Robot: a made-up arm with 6 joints.
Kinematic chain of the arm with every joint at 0, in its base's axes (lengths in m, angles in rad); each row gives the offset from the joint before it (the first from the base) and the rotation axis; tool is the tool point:
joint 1: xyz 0 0 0.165 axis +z
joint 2: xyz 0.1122 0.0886 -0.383 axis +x
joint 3: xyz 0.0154 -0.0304 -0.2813 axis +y
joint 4: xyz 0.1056 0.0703 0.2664 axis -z
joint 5: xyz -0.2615 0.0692 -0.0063 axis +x
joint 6: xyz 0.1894 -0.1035 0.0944 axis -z
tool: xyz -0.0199 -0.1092 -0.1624
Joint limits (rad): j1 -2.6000..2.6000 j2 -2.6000..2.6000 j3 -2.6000..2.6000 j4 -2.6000..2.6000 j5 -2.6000..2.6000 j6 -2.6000..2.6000
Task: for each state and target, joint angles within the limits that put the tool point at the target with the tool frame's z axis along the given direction. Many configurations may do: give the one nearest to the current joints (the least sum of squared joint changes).
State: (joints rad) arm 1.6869 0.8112 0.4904 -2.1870 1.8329 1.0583
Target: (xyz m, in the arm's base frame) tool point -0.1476 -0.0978 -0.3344 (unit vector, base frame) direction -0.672 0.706 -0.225
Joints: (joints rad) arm 1.9906 1.4121 -0.2250 -1.3645 2.1569 1.3575
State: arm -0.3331 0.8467 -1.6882 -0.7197 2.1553 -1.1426
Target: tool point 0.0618 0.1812 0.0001 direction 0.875 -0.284 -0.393
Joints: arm -0.6712 1.6012 -0.8662 -0.6750 2.6000 -1.7461
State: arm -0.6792 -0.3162 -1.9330 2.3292 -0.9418 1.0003
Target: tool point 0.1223 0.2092 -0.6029 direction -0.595 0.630 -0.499
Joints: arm -1.3201 -0.3540 -2.4494 2.4269 -0.2970 1.2175
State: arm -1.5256 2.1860 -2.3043 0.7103 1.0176 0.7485
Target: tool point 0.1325 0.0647 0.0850 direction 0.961 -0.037 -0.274
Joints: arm -1.1128 2.0914 -2.1383 0.8503 1.6361 0.3259
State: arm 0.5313 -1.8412 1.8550 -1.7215 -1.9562 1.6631
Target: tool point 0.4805 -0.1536 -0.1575 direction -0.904 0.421 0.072
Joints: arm 0.0812 -1.3559 1.3856 -1.5172 -2.4352 2.0175
